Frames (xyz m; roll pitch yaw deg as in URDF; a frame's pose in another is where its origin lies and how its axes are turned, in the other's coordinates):
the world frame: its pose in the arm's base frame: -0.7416 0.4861 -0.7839 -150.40 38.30 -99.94
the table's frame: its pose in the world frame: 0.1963 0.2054 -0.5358 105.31 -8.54 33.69
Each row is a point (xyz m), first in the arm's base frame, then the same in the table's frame.
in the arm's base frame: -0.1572 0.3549 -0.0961
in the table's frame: -0.9915 0.6137 0.3502
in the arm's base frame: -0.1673 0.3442 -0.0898
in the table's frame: -0.9886 0.5994 0.3567
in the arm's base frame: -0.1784 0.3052 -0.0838
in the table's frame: -0.9758 0.5768 0.3884
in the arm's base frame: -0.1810 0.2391 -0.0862
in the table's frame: -0.9513 0.5583 0.4471
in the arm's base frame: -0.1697 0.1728 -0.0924
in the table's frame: -0.9301 0.5529 0.5110
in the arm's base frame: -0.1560 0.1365 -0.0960
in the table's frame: -0.9218 0.5559 0.5489
